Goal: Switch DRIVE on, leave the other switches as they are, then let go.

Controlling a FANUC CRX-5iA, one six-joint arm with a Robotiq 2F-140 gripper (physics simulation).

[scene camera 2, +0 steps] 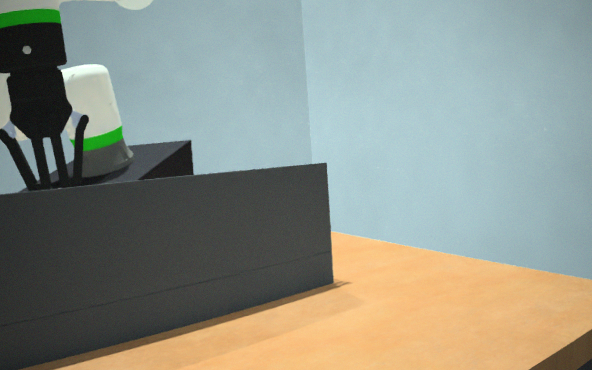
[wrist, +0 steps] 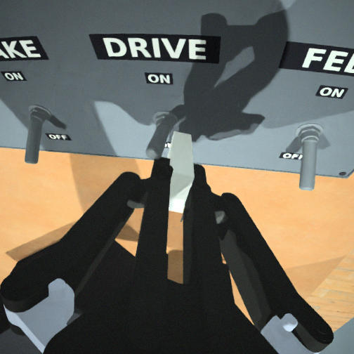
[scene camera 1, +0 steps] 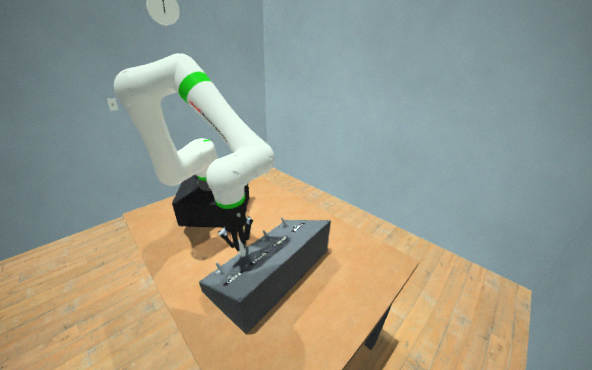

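Pixels of known places: gripper, between the fingertips: (scene camera 1: pixel 241 253); arm's base, origin of its link: (scene camera 2: pixel 105 165).
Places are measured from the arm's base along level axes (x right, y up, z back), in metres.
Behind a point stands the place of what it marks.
Observation:
The DRIVE switch (wrist: pixel 157 137) slants down toward its OFF side in the wrist view, below the DRIVE label (wrist: pixel 155 48); its OFF mark is mostly covered. My gripper (wrist: pixel 177 147) (scene camera 1: pixel 243 250) {x 0.112, y -0.097, z -0.484 m} is shut and empty. Its pale fingertips are at the panel's lower edge, close beside the lever on the right in the wrist view; whether they touch it cannot be told. In scene camera 2 the tips of my gripper (scene camera 2: pixel 54 185) are hidden behind the switch panel (scene camera 2: pixel 200 230) {x -0.036, y -0.084, z -0.672 m} (scene camera 1: pixel 290 275) {x 0.030, y -0.113, z -0.683 m} (wrist: pixel 65 95).
A switch lever (wrist: pixel 33 137) under a label ending in "AKE" and another lever (wrist: pixel 308 165) under a cut-off "FEE" label both point down to OFF. Further levers (scene camera 1: pixel 266 234) {x -0.019, y -0.080, z -0.472 m} (scene camera 1: pixel 284 222) {x -0.134, y -0.083, z -0.455 m} stand along the panel. The dark robot base (scene camera 1: pixel 197 210) {x 0.132, y -0.090, z -0.088 m} is behind it on the table (scene camera 1: pixel 360 265) {x -0.278, y -0.196, z -0.797 m}.

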